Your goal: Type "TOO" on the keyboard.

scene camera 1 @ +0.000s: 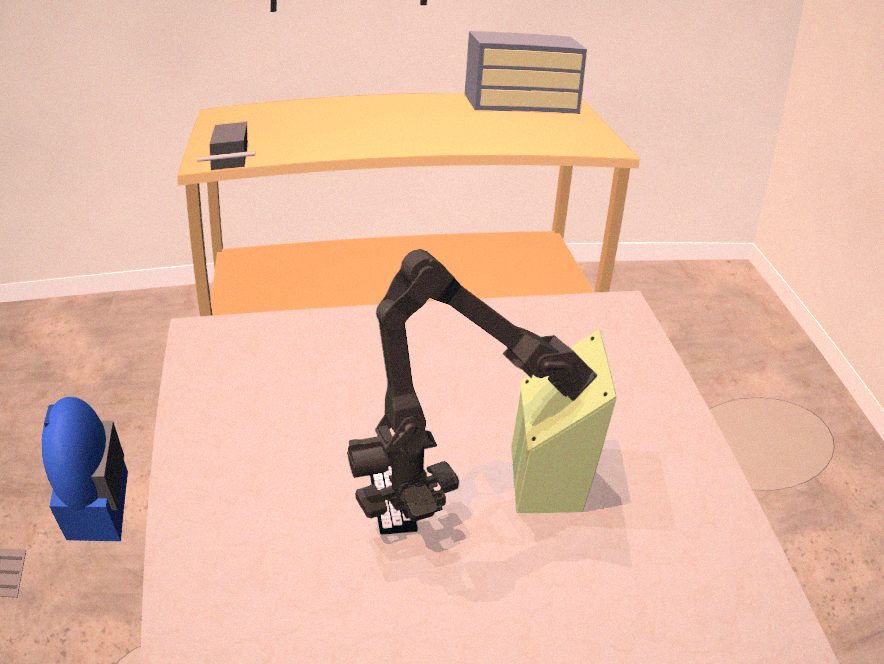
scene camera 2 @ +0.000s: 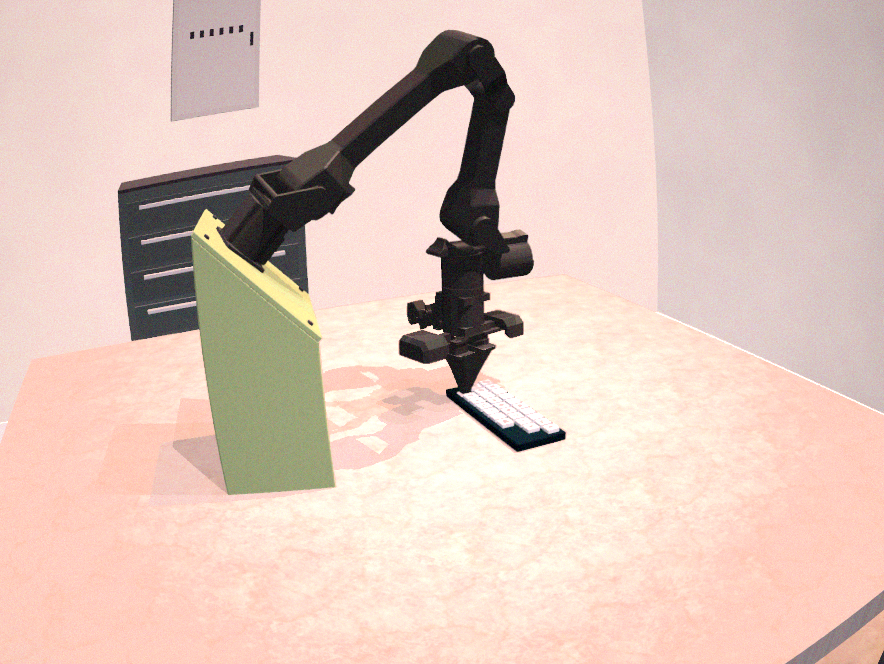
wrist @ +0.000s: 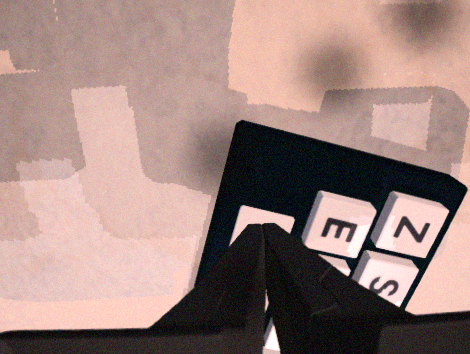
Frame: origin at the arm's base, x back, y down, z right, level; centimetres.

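Where they show: gripper, fingertip midpoint: (scene camera 1: 407, 516) (scene camera 2: 464, 393) (wrist: 261, 236); arm's base, link origin: (scene camera 1: 578, 381) (scene camera 2: 238, 250).
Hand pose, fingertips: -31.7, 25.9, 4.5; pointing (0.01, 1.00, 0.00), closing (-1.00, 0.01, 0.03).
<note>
Each offset is from my fingertips to the top centre of the thing, as dx, dy, dz.
The dark keyboard @(+0.6, -0.4, +8.0) (scene camera 1: 398, 529) (scene camera 2: 519, 441) (wrist: 300, 162) with white keys lies flat on the table, partly hidden under the arm in scene camera 1. My gripper (scene camera 2: 466, 388) (wrist: 261, 236) is shut and empty, pointing down at the keyboard's end. In the wrist view its tips are over the O key @(+0.0, -0.1, +0.0) (wrist: 265, 218), which sits at the corner beside the E key @(-2.3, -0.4, -0.3) (wrist: 340, 226). The tips cover its letter. The O key shows no side faces and looks low; the tips seem to touch it. The Z key @(-4.4, -0.4, -0.1) (wrist: 412, 227) and S key @(-3.7, -0.4, +1.8) (wrist: 386, 285) also show. No T key can be read.
The green slanted pedestal (scene camera 1: 560, 457) (scene camera 2: 264, 378) carries the arm's base beside the keyboard. Behind the table are a wooden workbench (scene camera 1: 400, 132) with a drawer box (scene camera 1: 530, 78), and a dark drawer cabinet (scene camera 2: 164, 264). A blue object (scene camera 1: 75, 457) stands left of the table.
</note>
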